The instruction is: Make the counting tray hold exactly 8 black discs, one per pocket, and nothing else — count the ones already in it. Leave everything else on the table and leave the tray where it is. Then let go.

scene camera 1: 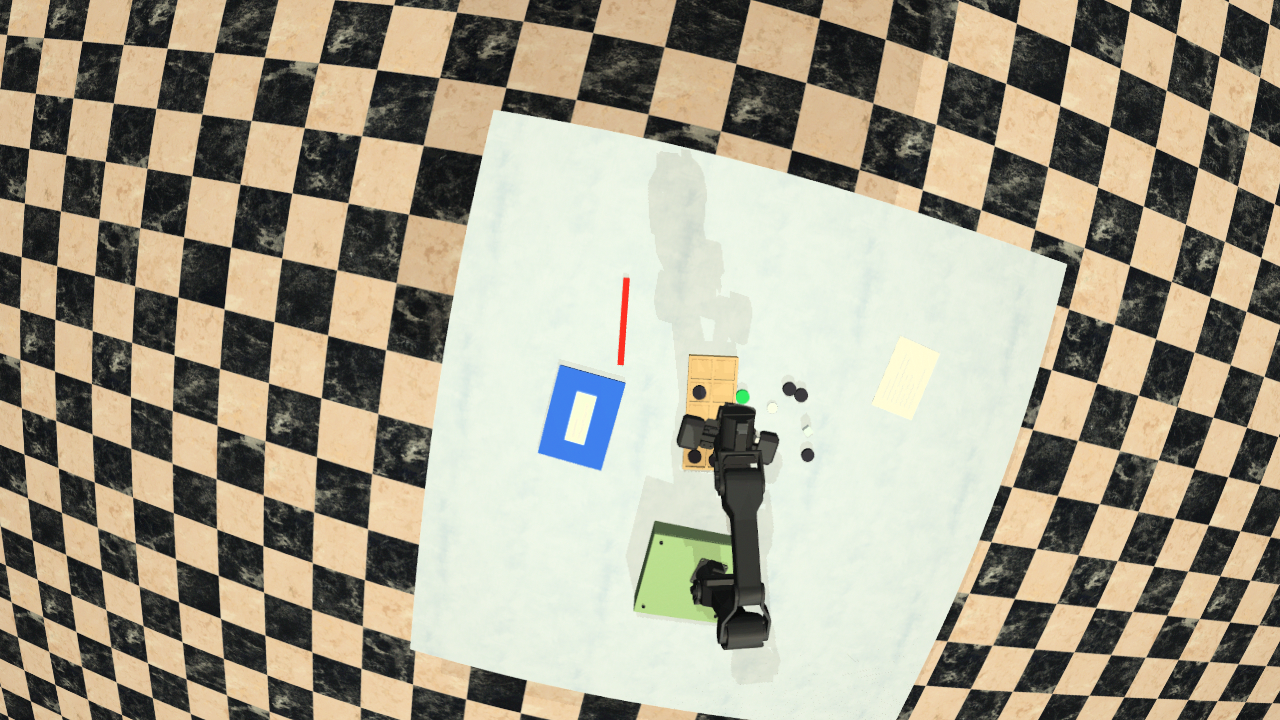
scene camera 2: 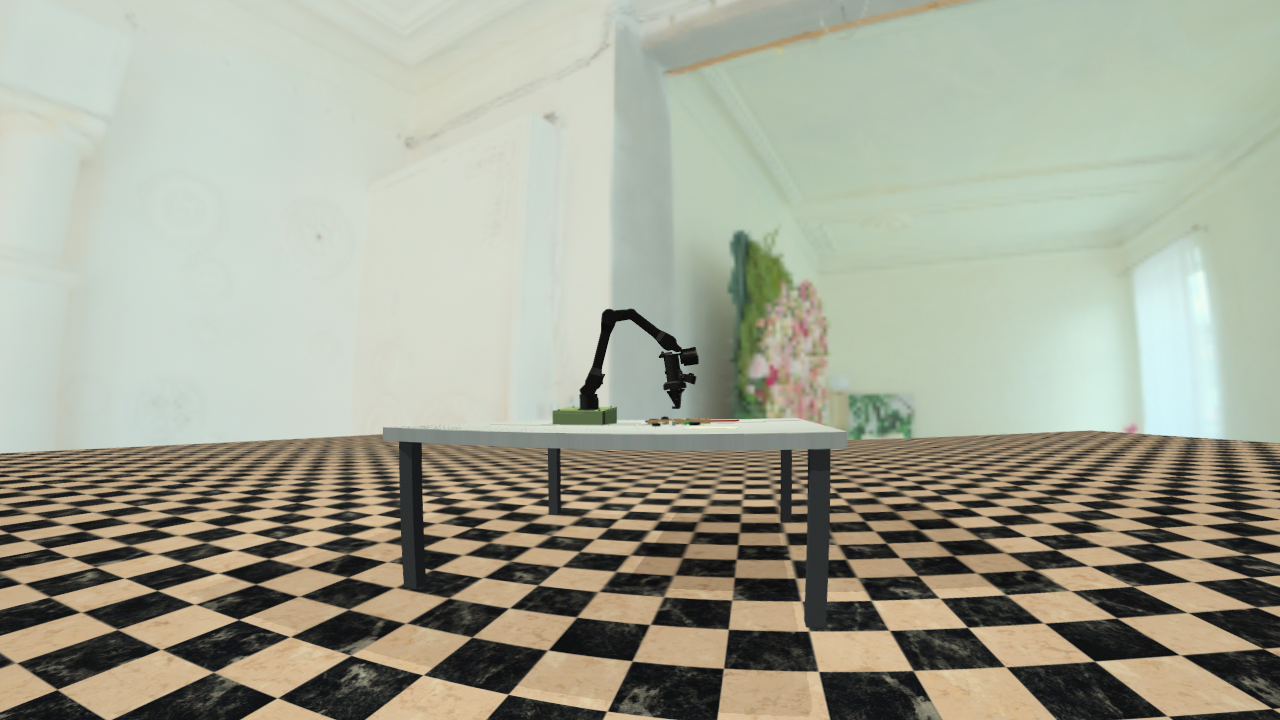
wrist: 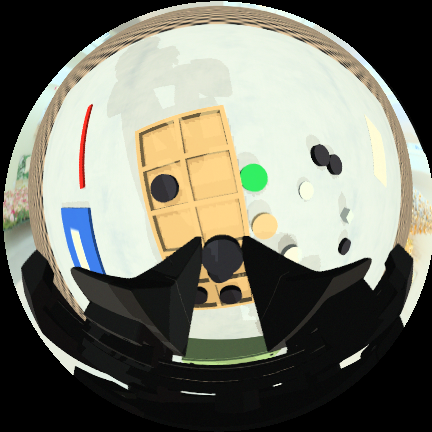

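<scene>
My gripper (scene camera 1: pixel 729 437) (scene camera 2: pixel 675 406) (wrist: pixel 221 241) is shut on a black disc (wrist: pixel 222 255), held above the lower half of the tan counting tray (scene camera 1: pixel 700 368) (wrist: pixel 212 175). One black disc (scene camera 1: pixel 699 392) (wrist: pixel 164 188) lies in the left column, second row from the top. Two more (scene camera 1: pixel 694 456) (wrist: pixel 200 295) (wrist: pixel 231 294) lie in the bottom row. Another dark disc (wrist: pixel 219 278) shows partly behind the held one, in the right column. The arm hides part of the tray in scene camera 1. Loose black discs (scene camera 1: pixel 788 388) (scene camera 1: pixel 801 394) (scene camera 1: pixel 807 454) (wrist: pixel 320 155) (wrist: pixel 334 164) (wrist: pixel 344 246) lie right of the tray.
Between tray and loose discs lie a green disc (scene camera 1: pixel 742 395) (wrist: pixel 254 177), a tan disc (wrist: pixel 264 225), white discs (wrist: pixel 306 190) (wrist: pixel 290 251) and a pale block (wrist: pixel 347 215). A blue rectangle (scene camera 1: pixel 554 411) and red bar (scene camera 1: pixel 623 320) lie left; a cream card (scene camera 1: pixel 905 377) lies right.
</scene>
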